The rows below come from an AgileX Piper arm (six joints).
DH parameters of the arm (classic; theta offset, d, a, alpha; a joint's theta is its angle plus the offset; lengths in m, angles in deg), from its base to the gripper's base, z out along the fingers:
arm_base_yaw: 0 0.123 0 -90
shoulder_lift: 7.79 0 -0.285 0
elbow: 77.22 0 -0.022 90
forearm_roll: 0 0.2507 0 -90
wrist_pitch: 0 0 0 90
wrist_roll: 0 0.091 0 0
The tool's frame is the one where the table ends.
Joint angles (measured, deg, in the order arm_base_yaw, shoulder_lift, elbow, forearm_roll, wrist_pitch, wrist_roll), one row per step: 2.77, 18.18, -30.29, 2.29, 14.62, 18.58; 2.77, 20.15, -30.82, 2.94, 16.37, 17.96; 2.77, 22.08, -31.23, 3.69, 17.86, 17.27; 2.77, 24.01, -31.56, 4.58, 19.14, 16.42; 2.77, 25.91, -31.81, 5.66, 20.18, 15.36; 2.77, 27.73, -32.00, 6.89, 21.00, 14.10; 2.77, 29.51, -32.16, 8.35, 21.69, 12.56; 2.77, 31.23, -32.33, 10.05, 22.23, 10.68; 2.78, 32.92, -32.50, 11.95, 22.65, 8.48; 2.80, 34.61, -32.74, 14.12, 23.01, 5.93; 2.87, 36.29, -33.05, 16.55, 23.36, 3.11; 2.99, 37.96, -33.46, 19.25, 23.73, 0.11; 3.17, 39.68, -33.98, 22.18, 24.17, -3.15; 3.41, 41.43, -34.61, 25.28, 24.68, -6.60; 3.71, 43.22, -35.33, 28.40, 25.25, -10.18
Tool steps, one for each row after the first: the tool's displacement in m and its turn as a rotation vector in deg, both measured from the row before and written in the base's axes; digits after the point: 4 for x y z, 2 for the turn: 0.0068, 0.0007, -0.0022, -0.17, 3.18, 0.25; 0.0067, 0.0008, -0.0026, -0.13, 2.99, 0.30; 0.0067, 0.0009, -0.0029, -0.14, 2.85, 0.37; 0.0066, 0.0010, -0.0032, -0.14, 2.65, 0.46; 0.0062, 0.0011, -0.0032, -0.16, 2.39, 0.53; 0.0060, 0.0013, -0.0032, -0.18, 2.22, 0.64; 0.0058, 0.0014, -0.0030, -0.23, 1.96, 0.77; 0.0056, 0.0015, -0.0028, -0.30, 1.76, 0.90; 0.0055, 0.0017, -0.0024, -0.33, 1.56, 1.05; 0.0054, 0.0020, -0.0020, -0.28, 1.40, 1.23; 0.0054, 0.0024, -0.0015, -0.14, 1.24, 1.37; 0.0055, 0.0027, -0.0010, -0.11, 1.14, 1.57; 0.0056, 0.0031, -0.0006, -0.07, 1.01, 1.75; 0.0057, 0.0034, -0.0003, -0.11, 0.89, 1.91
